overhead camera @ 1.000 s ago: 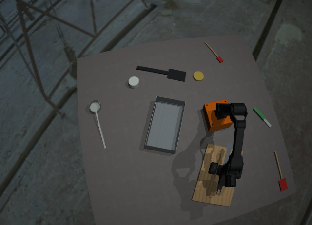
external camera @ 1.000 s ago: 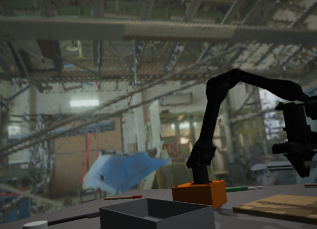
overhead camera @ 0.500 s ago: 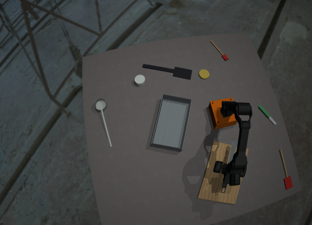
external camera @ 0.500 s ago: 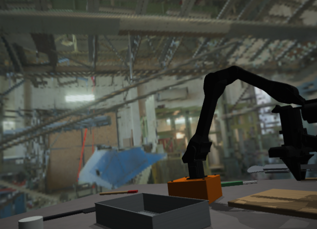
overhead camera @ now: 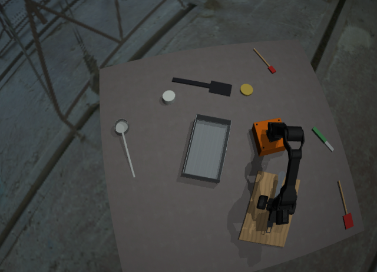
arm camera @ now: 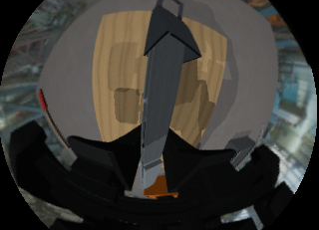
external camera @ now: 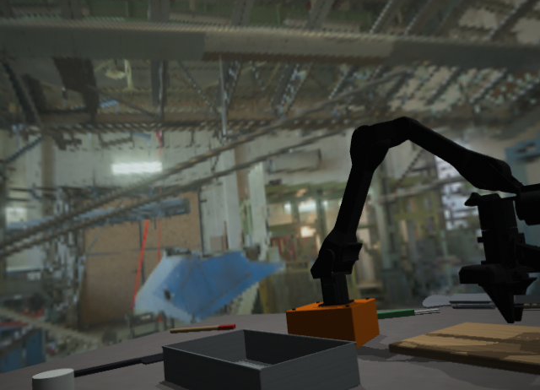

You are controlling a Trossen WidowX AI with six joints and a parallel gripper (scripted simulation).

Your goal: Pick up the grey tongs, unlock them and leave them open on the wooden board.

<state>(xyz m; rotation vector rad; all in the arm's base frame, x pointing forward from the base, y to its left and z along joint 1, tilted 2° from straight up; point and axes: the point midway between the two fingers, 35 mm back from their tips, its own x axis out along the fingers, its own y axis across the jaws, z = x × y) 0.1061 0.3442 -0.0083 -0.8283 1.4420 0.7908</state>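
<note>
Right now my gripper tip is 40 mm above the wooden board. The rest, counted from my gripper tip: green-handled knife 430 mm behind, 250 mm to the right, 40 mm below; grey roasting tin 210 mm ahead, 390 mm to the right, 20 mm below; yellow disc 80 mm behind, 660 mm to the right, 40 mm below.
</note>
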